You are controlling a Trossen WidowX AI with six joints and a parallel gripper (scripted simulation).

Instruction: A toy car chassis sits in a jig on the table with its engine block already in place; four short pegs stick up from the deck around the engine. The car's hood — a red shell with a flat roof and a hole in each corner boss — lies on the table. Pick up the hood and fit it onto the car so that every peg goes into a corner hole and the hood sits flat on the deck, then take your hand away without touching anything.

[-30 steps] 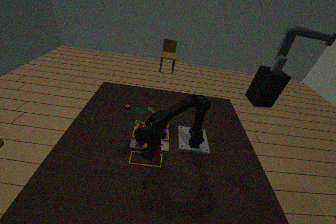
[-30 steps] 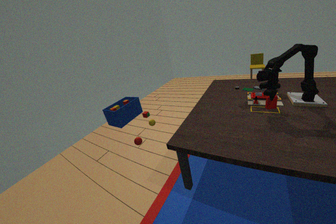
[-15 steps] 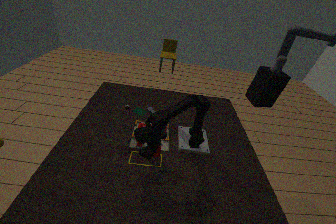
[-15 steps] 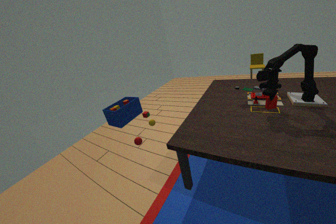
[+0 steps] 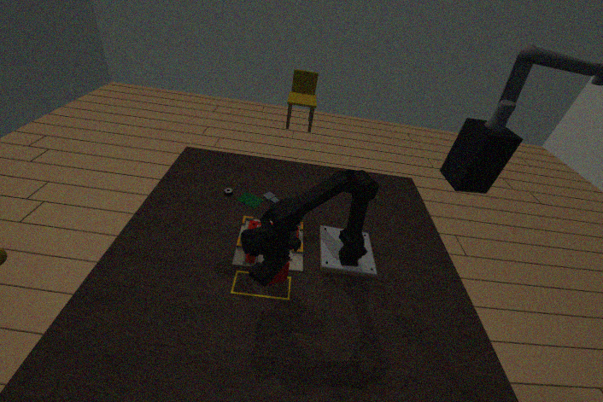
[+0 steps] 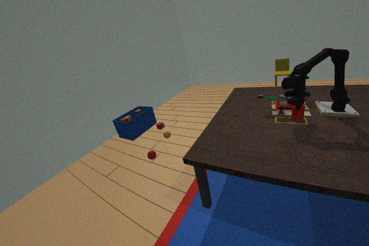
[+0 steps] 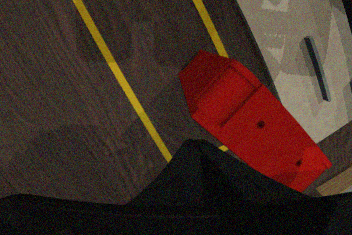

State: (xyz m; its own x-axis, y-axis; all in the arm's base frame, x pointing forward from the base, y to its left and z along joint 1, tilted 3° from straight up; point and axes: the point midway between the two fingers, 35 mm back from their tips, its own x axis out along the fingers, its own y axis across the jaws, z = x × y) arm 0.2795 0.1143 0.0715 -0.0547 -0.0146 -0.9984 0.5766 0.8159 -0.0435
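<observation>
Now: gripper tip 3 cm to the left of the red hood, 3 cm above it and 1 cm past it. From my gripper tip the other things lie so: grey piece 44 cm to the right, 7 cm below, 2 cm ahead; green plate 43 cm to the right, 12 cm ahead, 8 cm below; grey jig plate 20 cm to the right, 7 cm below, 2 cm ahead.
</observation>
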